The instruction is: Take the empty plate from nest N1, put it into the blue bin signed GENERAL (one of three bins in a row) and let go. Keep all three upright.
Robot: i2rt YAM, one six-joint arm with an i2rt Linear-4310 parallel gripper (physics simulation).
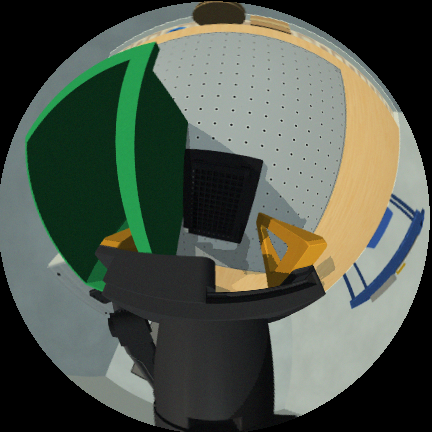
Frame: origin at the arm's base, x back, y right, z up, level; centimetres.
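Seen in the pictures: gripper, fingertip midpoint: (213, 217).
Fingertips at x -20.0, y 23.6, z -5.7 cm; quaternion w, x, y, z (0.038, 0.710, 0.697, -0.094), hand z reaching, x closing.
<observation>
Pixels of each thing's middle, then the offset from my fingertips to it. Level surfaces: height alone.
- black rectangular piece at the middle of its body: (215, 202) dy -1.0, dx +1.8, dz -7.3 cm
- large green bin at the middle of its body: (126, 188) dy -10.1, dx -3.6, dz +1.1 cm
- grey perforated board at its surface level: dz -9.2 cm
A black rectangular piece (222, 195) with a grid of small wells lies flat on the grey perforated board; whether it is the plate in nest N1 cannot be told, as no label is readable. My gripper (213, 217) is open and empty, above the near end of that piece. Its right orange finger is to the right of the piece; its left finger is partly hidden behind the green wall. A large green bin (125, 135) with a dark inside fills the left. The blue bin signed GENERAL cannot be made out.
The grey perforated board (295, 115) has a wooden border (372, 155). A dark round object (219, 13) and a wooden block (270, 23) are at the far edge, with a small blue thing (176, 30) to their left. A blue frame (400, 255) stands beyond the right edge.
</observation>
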